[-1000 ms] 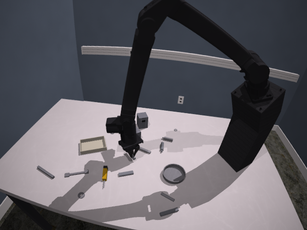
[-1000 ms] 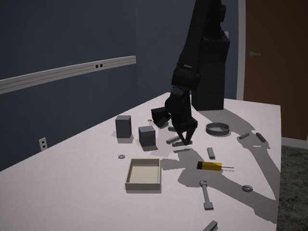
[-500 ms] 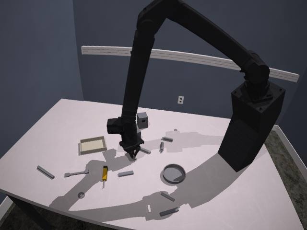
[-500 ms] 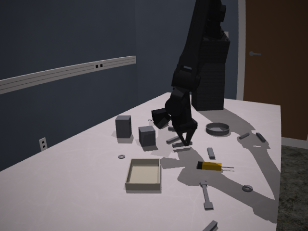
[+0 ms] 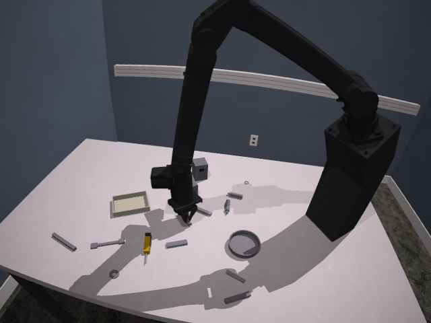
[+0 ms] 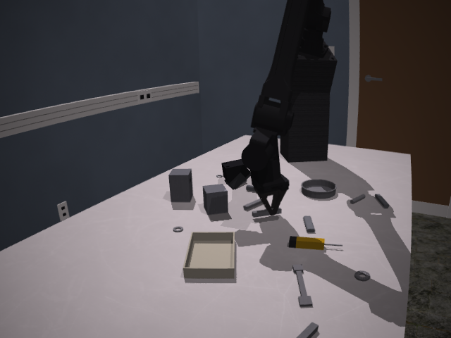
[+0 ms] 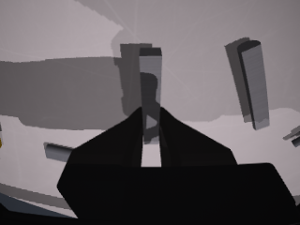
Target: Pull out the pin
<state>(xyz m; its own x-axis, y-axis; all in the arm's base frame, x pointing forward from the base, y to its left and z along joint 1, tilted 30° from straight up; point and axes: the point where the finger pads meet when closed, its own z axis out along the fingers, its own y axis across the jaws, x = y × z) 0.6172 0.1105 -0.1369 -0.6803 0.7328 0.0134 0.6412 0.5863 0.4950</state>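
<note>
The grey pin lies 10 mm to the right of my hand and 10 mm ahead of it. The rest, counted from my hand: yellow tool 140 mm to the left, 100 mm ahead, 10 mm below; round dish 210 mm behind, 60 mm to the left, 10 mm below; grey bar 70 mm to the right, 40 mm behind, 10 mm below.
</note>
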